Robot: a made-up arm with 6 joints. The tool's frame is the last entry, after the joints.
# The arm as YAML. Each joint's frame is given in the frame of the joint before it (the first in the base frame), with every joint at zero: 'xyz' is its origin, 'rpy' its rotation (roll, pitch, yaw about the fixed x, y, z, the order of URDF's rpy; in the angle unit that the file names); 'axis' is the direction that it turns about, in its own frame. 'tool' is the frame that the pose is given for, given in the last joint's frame.
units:
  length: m
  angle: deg
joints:
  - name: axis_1
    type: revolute
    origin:
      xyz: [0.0, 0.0, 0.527]
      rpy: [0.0, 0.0, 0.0]
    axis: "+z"
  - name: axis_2
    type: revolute
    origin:
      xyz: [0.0, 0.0, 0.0]
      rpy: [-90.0, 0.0, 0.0]
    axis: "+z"
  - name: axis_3
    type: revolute
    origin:
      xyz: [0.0, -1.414, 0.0]
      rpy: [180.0, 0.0, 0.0]
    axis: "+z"
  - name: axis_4
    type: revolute
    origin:
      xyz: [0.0, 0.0, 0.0]
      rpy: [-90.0, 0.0, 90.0]
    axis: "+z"
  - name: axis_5
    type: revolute
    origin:
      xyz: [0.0, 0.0, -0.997]
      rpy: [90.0, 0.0, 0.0]
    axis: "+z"
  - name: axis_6
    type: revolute
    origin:
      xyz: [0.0, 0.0, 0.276]
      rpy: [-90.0, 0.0, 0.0]
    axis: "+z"
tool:
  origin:
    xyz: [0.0, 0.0, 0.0]
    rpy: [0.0, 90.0, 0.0]
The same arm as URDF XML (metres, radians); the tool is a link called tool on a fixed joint. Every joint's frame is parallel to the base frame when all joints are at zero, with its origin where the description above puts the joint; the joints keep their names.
<robot name="arm">
  <link name="base_link"/>
  <link name="link1"/>
  <link name="link2"/>
  <link name="link3"/>
  <link name="link4"/>
  <link name="link5"/>
  <link name="link6"/>
  <link name="tool"/>
  <joint name="axis_1" type="continuous">
    <parent link="base_link"/>
    <child link="link1"/>
    <origin xyz="0 0 0.527"/>
    <axis xyz="0 0 1"/>
  </joint>
  <joint name="axis_2" type="continuous">
    <parent link="link1"/>
    <child link="link2"/>
    <origin xyz="0 0 0"/>
    <axis xyz="0 1 0"/>
  </joint>
  <joint name="axis_3" type="continuous">
    <parent link="link2"/>
    <child link="link3"/>
    <origin xyz="0 0 1.414"/>
    <axis xyz="0 -1 0"/>
  </joint>
  <joint name="axis_4" type="continuous">
    <parent link="link3"/>
    <child link="link4"/>
    <origin xyz="0 0 0"/>
    <axis xyz="-1 0 0"/>
  </joint>
  <joint name="axis_5" type="continuous">
    <parent link="link4"/>
    <child link="link5"/>
    <origin xyz="0.997 0 0"/>
    <axis xyz="0 -1 0"/>
  </joint>
  <joint name="axis_6" type="continuous">
    <parent link="link5"/>
    <child link="link6"/>
    <origin xyz="0 -0.276 0"/>
    <axis xyz="-1 0 0"/>
  </joint>
  <joint name="tool_joint" type="fixed">
    <parent link="link6"/>
    <child link="tool"/>
    <origin xyz="0 0 0"/>
  </joint>
</robot>

